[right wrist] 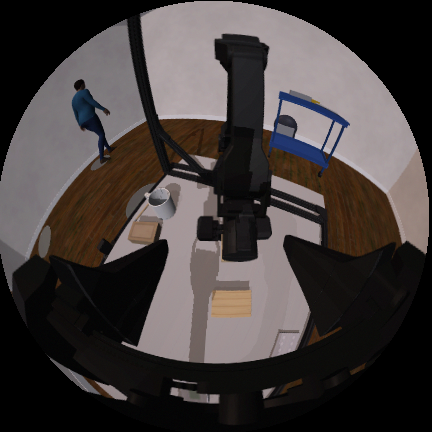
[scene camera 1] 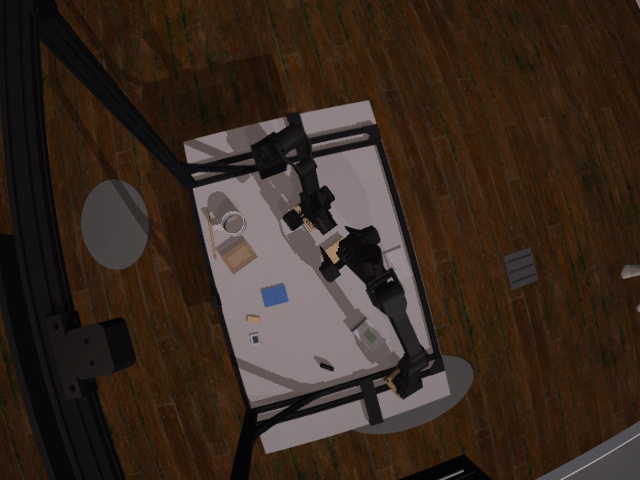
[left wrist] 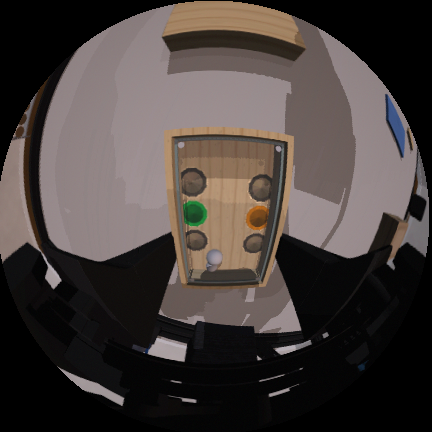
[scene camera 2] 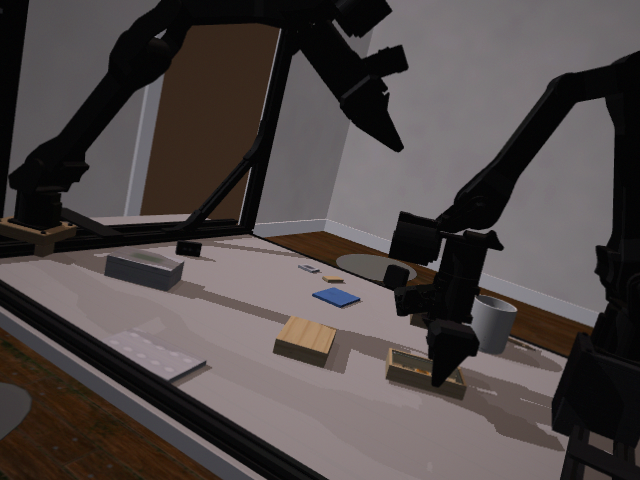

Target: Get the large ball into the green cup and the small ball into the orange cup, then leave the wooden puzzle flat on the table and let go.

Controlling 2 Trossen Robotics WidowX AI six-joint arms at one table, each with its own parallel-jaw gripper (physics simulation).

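Places are measured from the left arm's base along level axes (x ahead, y left, z up), in metres.
Pixels of known places: left gripper, fingertip midpoint: (left wrist: pixel 226 237) (scene camera 2: pixel 433 376); right gripper, fingertip midpoint: (right wrist: pixel 226 243) (scene camera 1: pixel 332 237) (scene camera 2: pixel 399 150); left arm's base at its link origin: (scene camera 1: pixel 268 152) (scene camera 2: pixel 617 353); right arm's base at its link origin: (scene camera 1: pixel 402 381) (scene camera 2: pixel 35 223).
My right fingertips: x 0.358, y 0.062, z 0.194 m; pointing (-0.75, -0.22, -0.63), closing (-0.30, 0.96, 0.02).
For each thing: its middle in the pictures, then the offset to it from my right fingertips. "pt": a spot on its surface instead.
- wooden puzzle at the middle of its body: (left wrist: pixel 227 220) (scene camera 2: pixel 424 373) (scene camera 1: pixel 309 213) 0.124 m back, 0.004 m left, 0.299 m down
- green cup at a spot on its surface: (left wrist: pixel 194 213) pt 0.121 m back, 0.024 m left, 0.290 m down
- orange cup at a spot on its surface: (left wrist: pixel 258 218) pt 0.114 m back, 0.012 m right, 0.291 m down
- large grey ball at the middle of its body: (left wrist: pixel 214 256) 0.156 m back, 0.003 m left, 0.300 m down
- wooden block at the middle of its body: (scene camera 2: pixel 306 340) (right wrist: pixel 230 303) (scene camera 1: pixel 337 254) 0.050 m ahead, 0.045 m left, 0.303 m down
- white mug at the middle of its body: (scene camera 2: pixel 491 320) (scene camera 1: pixel 230 225) (right wrist: pixel 158 202) 0.184 m back, 0.275 m right, 0.267 m down
- brown box at the middle of its body: (scene camera 2: pixel 429 312) (left wrist: pixel 390 237) (right wrist: pixel 144 232) (scene camera 1: pixel 239 257) 0.069 m back, 0.288 m right, 0.297 m down
- blue pad at the middle of its body: (scene camera 2: pixel 336 297) (scene camera 1: pixel 274 295) 0.105 m ahead, 0.221 m right, 0.311 m down
- grey box at the middle of its body: (scene camera 2: pixel 145 267) (right wrist: pixel 194 390) (scene camera 1: pixel 368 335) 0.368 m ahead, 0.038 m left, 0.296 m down
The wooden puzzle (scene camera 1: pixel 308 223) (scene camera 2: pixel 405 381) (left wrist: pixel 227 133) is a shallow clear-covered box. My left gripper (scene camera 1: pixel 310 221) (scene camera 2: pixel 433 367) (left wrist: pixel 226 237) is shut on its two long sides; whether it touches the table is unclear. In the left wrist view, the green cup (left wrist: pixel 194 213) is at the left and the orange cup (left wrist: pixel 258 218) at the right; both look empty. The large grey ball (left wrist: pixel 214 257) lies near the bottom wall, left of the middle. A small grey shape just below it may be the small ball, partly hidden. My right gripper (scene camera 1: pixel 334 238) (scene camera 2: pixel 400 147) is open and empty, high above the table.
A wooden block (scene camera 2: pixel 306 334) (left wrist: pixel 232 22) (right wrist: pixel 231 303) lies close to the puzzle. A white mug (scene camera 1: pixel 233 223) (scene camera 2: pixel 493 325) (right wrist: pixel 162 204), a brown box (scene camera 1: pixel 238 256) (right wrist: pixel 144 232), a blue pad (scene camera 1: pixel 274 295) (scene camera 2: pixel 336 296) and a grey box (scene camera 2: pixel 143 271) stand farther off.
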